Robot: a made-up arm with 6 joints. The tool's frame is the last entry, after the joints.
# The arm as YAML. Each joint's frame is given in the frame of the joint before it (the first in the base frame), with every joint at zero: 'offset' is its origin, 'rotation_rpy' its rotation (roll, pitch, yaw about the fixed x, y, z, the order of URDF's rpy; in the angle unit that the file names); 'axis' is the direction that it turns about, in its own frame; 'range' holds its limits. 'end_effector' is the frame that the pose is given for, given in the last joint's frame.
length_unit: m
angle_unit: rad
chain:
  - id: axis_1
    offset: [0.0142, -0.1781, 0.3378]
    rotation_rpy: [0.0, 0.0, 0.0]
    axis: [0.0, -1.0, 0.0]
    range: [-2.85, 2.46]
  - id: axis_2
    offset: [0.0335, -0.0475, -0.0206]
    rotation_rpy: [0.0, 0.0, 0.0]
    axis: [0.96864, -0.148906, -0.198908]
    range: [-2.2, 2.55]
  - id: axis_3
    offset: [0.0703, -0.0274, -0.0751]
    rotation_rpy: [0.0, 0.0, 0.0]
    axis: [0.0, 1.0, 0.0]
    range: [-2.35, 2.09]
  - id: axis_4
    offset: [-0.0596, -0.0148, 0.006]
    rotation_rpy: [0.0, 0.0, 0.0]
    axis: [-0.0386, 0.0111, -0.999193]
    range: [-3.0, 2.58]
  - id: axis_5
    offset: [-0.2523, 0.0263, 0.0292]
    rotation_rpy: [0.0, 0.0, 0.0]
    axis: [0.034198, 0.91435, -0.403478]
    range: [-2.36, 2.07]
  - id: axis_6
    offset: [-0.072, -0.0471, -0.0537]
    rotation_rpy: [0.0, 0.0, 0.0]
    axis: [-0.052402, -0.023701, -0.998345]
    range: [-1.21, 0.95]
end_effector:
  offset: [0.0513, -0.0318, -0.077]
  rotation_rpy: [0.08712, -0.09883, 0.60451]
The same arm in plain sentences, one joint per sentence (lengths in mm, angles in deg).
The arm has six revolute joints in a row. What follows holds with every joint at zero, and every direction is one of the base frame's. The first joint is mounted 14.2 mm along +x and 178.1 mm along -y and 337.8 mm along +z from the base frame's origin and turns about -y, from -163.29 to 140.95 deg. The second joint is mounted 33.5 mm along +x and 47.5 mm along -y and 20.6 mm along -z from the first joint and turns about the direction (0.96864, -0.148906, -0.198908), from -126.05 to 146.1 deg. The third joint is mounted 70.3 mm along +x and 27.4 mm along -y and 75.1 mm along -z from the second joint and turns about +y, from -134.65 to 119.75 deg. The fourth joint is mounted 59.6 mm along -x and 14.8 mm along -y and 6 mm along +z from the third joint and turns about the direction (-0.0386, 0.0111, -0.999193), from -171.89 to 147.82 deg. The fifth joint is mounted 252.3 mm along -x and 26.3 mm along +y and 29.2 mm along +z from the fourth joint and turns about the direction (0.034198, 0.91435, -0.403478), from -135.22 to 118.6 deg. The sixth joint is mounted 72 mm along -x and 47.1 mm along -y and 53.7 mm along -z from the fifth joint and turns about the direction (-0.052402, -0.023701, -0.998345), from -69.33 to 54.43 deg. The tool frame, which is the frame that the pose is given for, is mounted 51.3 mm along +x and 31.8 mm along -y and 77 mm along -z from the sixth joint; its axes are the base frame's turned by roll 4.99, pitch -5.66 and yaw 34.64 deg (as in URDF: about the fixed x, then y, then z).
